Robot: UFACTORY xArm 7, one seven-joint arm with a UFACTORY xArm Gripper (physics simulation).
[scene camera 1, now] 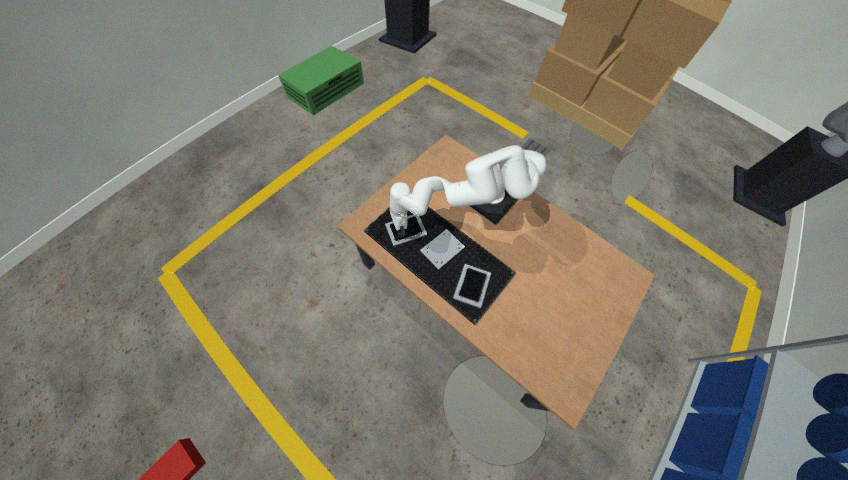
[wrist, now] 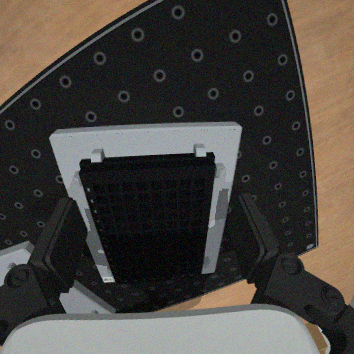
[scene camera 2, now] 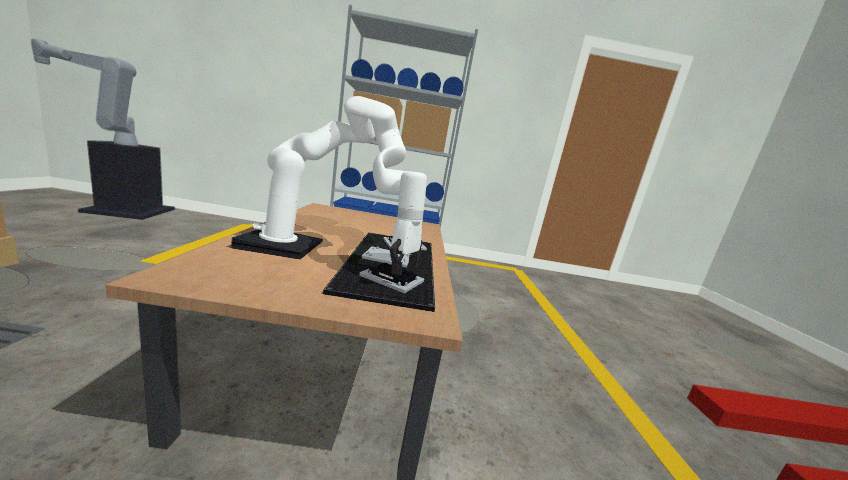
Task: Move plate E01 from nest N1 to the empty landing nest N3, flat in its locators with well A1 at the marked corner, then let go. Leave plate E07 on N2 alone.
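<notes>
A black well plate (scene camera 1: 414,226) (wrist: 150,200) lies in a pale grey nest (scene camera 1: 410,238) (scene camera 2: 389,285) (wrist: 150,139) at one end of the black board; two small locators show at its far edge in the wrist view. My gripper (scene camera 1: 402,230) (scene camera 2: 399,266) (wrist: 157,211) is open and empty low over this plate, one finger out to each side. The pale middle nest (scene camera 1: 443,248) (scene camera 2: 376,254) (wrist: 85,299) is empty, with small pins. Another black plate (scene camera 1: 473,284) sits in the nest at the other end. Labels and the marked A1 corner are unreadable.
The perforated black board (scene camera 1: 373,229) (scene camera 2: 342,286) (wrist: 165,50) lies along one long edge of the wooden table (scene camera 1: 583,297) (scene camera 2: 196,273). The arm's black base (scene camera 1: 496,211) (scene camera 2: 243,242) stands beside it. A shelf rack (scene camera 2: 410,89), cartons (scene camera 1: 630,71) and a green crate (scene camera 1: 324,74) stand away from the table.
</notes>
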